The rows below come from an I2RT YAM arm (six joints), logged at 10 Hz.
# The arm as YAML. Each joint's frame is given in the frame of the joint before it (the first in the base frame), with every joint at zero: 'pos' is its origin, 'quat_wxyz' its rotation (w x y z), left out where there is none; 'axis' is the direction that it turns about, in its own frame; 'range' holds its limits. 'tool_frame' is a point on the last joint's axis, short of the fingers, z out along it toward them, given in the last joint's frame.
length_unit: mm
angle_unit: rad
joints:
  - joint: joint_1
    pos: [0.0, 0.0, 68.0]
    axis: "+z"
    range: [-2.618, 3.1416]
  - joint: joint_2
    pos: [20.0, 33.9, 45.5]
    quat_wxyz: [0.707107, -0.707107, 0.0, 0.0]
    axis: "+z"
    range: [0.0, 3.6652]
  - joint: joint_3
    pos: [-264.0, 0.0, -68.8]
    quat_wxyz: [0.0, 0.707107, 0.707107, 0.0]
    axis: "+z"
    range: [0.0, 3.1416]
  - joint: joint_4
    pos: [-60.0, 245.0, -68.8]
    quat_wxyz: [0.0, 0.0, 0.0, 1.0]
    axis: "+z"
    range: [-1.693, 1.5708]
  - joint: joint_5
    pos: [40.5, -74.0, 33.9]
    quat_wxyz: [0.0, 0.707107, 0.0, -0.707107]
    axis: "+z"
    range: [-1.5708, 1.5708]
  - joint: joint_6
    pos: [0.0, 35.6, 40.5]
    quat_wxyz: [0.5, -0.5, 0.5, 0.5]
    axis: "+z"
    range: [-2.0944, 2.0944]
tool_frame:
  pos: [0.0, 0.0, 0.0]
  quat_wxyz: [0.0, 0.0, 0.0, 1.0]
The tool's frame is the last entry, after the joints.
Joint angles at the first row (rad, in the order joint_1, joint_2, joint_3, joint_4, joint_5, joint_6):
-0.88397 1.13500 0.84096 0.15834 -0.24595 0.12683
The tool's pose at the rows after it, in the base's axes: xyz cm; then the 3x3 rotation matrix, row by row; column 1 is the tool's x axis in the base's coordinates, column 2 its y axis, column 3 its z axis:
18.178, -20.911, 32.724; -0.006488, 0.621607, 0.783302; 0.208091, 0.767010, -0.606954; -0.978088, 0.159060, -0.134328
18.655, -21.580, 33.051; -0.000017, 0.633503, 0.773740; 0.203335, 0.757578, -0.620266; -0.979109, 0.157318, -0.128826
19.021, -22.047, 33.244; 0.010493, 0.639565, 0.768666; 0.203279, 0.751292, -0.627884; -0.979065, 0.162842, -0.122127
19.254, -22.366, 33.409; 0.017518, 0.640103, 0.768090; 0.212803, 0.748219, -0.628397; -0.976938, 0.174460, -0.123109
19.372, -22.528, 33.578; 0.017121, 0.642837, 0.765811; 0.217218, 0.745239, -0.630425; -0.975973, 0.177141, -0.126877
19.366, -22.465, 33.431; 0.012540, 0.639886, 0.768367; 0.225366, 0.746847, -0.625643; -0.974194, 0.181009, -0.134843
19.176, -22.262, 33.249; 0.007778, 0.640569, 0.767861; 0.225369, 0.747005, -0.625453; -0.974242, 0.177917, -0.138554
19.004, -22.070, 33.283; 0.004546, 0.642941, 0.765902; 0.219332, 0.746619, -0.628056; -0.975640, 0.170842, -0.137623
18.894, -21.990, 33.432; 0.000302, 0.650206, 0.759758; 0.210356, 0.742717, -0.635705; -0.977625, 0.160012, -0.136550
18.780, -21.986, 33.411; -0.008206, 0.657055, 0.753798; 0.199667, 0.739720, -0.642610; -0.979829, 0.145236, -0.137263
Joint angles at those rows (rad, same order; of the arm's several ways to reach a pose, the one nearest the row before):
-0.88352 1.17188 0.87396 0.15977 -0.22223 0.13058
-0.88350 1.20463 0.90431 0.16833 -0.20600 0.13216
-0.88280 1.22818 0.92392 0.17941 -0.19637 0.14033
-0.88357 1.24393 0.94124 0.17684 -0.19634 0.15204
-0.88359 1.25170 0.95477 0.16728 -0.19326 0.15451
-0.88293 1.25034 0.95157 0.16081 -0.19771 0.15644
-0.88358 1.23959 0.93884 0.15896 -0.19808 0.15255
-0.88357 1.22882 0.93271 0.15537 -0.19485 0.14593
-0.88358 1.22278 0.93418 0.14923 -0.18507 0.13643
-0.88569 1.21952 0.93151 0.14808 -0.17802 0.12222

